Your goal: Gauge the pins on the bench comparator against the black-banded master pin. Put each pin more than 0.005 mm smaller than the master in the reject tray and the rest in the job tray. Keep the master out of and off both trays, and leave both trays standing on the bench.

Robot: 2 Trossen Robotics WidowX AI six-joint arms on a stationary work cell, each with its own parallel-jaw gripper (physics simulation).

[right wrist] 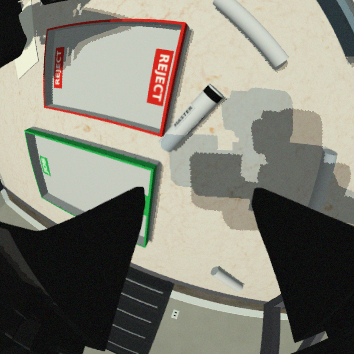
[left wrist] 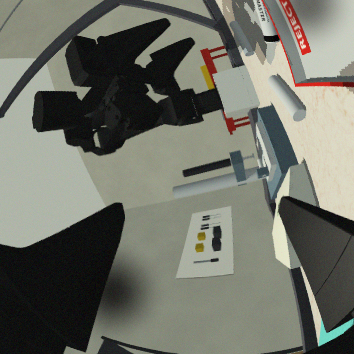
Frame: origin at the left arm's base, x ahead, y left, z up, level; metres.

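Seen in the pictures: left gripper, fingertip midpoint: (left wrist: 204,208); right gripper, fingertip midpoint: (right wrist: 199,195) (left wrist: 181,30); right arm's base, link origin: (left wrist: 219,97).
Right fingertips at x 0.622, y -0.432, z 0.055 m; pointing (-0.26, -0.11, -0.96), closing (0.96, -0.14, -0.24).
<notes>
A point is followed by its place in that frame.
The master pin (left wrist: 266,22) @(z -0.032, x 0.604, y -0.397 m) (right wrist: 192,117) @(z -0.028, x 0.604, y -0.409 m), with its black band, lies on the bench, its plain end close beside the corner of the red-rimmed reject tray (left wrist: 298,82) @(z -0.033, x 0.606, y -0.325 m) (right wrist: 186,50) @(z -0.044, x 0.601, y -0.345 m). No pin shows inside that tray. The green-rimmed job tray (right wrist: 92,147) @(z -0.031, x 0.477, y -0.431 m) is partly hidden by a finger. A long pin (right wrist: 252,34) @(z -0.030, x 0.663, y -0.340 m), a shaded pin (right wrist: 324,179) @(z -0.028, x 0.738, y -0.471 m) and a small pin (right wrist: 227,278) @(z -0.032, x 0.640, y -0.671 m) lie on the bench. In the left wrist view a pin (left wrist: 287,97) @(z -0.033, x 0.649, y -0.324 m) lies near the blue-grey comparator (left wrist: 281,147) @(z -0.028, x 0.727, y -0.273 m). My right gripper (right wrist: 199,195) @(z 0.055, x 0.622, y -0.432 m) (left wrist: 181,30) @(z 0.055, x 0.622, y -0.432 m) is open and empty above the bench. My left gripper (left wrist: 204,208) @(z 0.068, x 0.541, y -0.251 m) is open and empty.
Another pin (left wrist: 242,38) @(z -0.036, x 0.732, y -0.472 m) lies by the master in the left wrist view. A grey block (left wrist: 237,91) @(z -0.004, x 0.857, y -0.421 m) with red brackets is beside the comparator. A cream-coloured piece (left wrist: 284,245) @(z 0.005, x 0.660, y -0.156 m) shows behind the left gripper's finger. A dark slatted panel (right wrist: 140,310) is beyond the bench edge.
</notes>
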